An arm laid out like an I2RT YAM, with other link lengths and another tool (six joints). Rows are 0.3 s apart.
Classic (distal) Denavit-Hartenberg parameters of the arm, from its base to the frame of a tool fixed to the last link. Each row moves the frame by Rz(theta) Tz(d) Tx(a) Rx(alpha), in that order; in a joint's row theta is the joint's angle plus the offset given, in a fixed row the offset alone. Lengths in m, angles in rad.
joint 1: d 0.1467; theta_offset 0; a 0.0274; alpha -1.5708
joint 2: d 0; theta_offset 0; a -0.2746; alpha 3.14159
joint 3: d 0; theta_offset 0.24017; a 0.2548; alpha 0
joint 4: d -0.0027; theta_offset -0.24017; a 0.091; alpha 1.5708
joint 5: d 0.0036; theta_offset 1.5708; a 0; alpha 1.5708
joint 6: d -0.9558; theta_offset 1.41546; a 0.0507; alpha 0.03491
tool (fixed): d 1.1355; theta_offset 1.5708; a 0; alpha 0
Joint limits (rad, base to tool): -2.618..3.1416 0..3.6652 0..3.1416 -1.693..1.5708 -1.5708..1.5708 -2.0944..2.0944
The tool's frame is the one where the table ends.
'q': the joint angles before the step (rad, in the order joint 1, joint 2, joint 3, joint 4, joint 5, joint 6). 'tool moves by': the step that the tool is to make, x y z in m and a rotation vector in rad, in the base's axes. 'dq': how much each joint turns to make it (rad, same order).
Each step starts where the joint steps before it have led.
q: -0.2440, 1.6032, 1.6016, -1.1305, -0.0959, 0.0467
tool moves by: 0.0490, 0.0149, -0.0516, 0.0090, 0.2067, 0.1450
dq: 0.0785, 0.3464, 0.2500, -0.1146, 0.0095, -0.0741
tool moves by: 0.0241, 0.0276, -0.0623, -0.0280, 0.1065, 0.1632
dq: 0.0944, 0.1683, 0.0001, 0.0604, 0.0278, -0.0750
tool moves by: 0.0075, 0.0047, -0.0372, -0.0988, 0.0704, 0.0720
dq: 0.0571, 0.1062, -0.0003, 0.0401, 0.1000, -0.0237
